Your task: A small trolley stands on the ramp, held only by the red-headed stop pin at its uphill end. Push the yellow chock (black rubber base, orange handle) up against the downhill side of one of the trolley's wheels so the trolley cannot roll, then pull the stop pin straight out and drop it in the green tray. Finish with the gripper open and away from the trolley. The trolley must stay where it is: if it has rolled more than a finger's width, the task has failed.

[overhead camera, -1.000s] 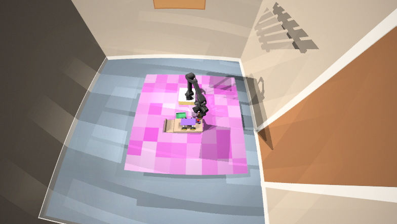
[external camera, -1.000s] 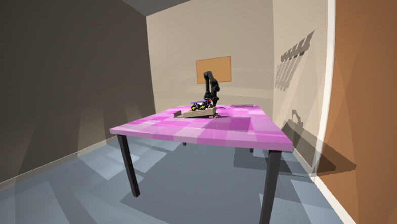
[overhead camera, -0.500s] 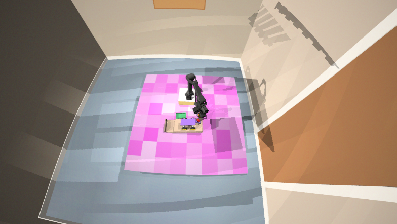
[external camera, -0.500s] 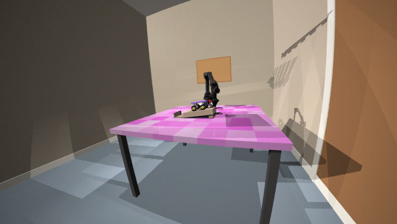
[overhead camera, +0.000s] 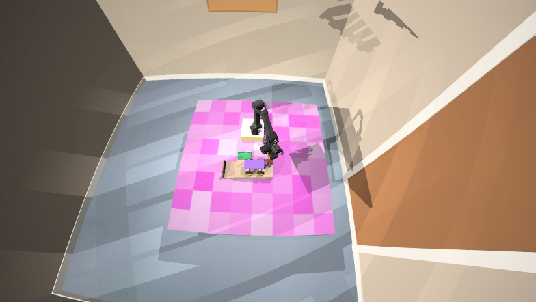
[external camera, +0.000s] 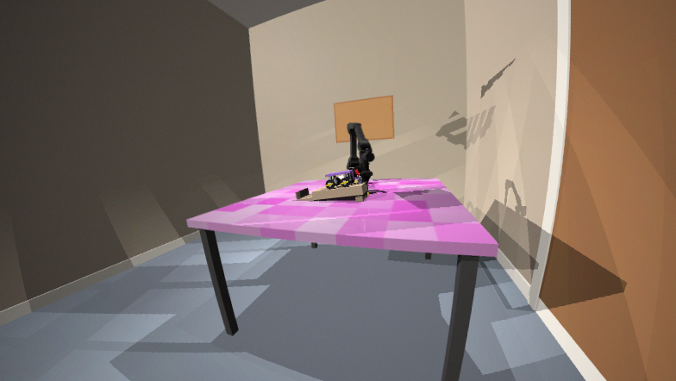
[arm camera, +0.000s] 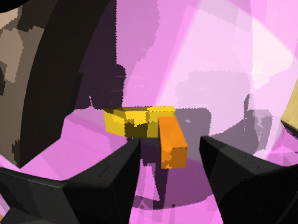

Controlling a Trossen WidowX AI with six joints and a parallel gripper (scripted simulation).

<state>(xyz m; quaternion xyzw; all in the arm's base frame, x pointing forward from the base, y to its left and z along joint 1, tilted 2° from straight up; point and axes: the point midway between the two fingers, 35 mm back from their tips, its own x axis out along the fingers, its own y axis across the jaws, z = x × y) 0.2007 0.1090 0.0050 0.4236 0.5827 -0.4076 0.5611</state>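
Now: gripper tip 30 mm above the yellow chock, 20 mm short of it and 10 mm to the right of it. From my gripper tip the other things lie so: red-headed stop pin: 130 mm ahead, 80 mm above, 20 mm to the right; then purple trolley: 140 mm ahead, 130 mm to the right, 60 mm above; then ramp: 140 mm ahead, 130 mm to the right.
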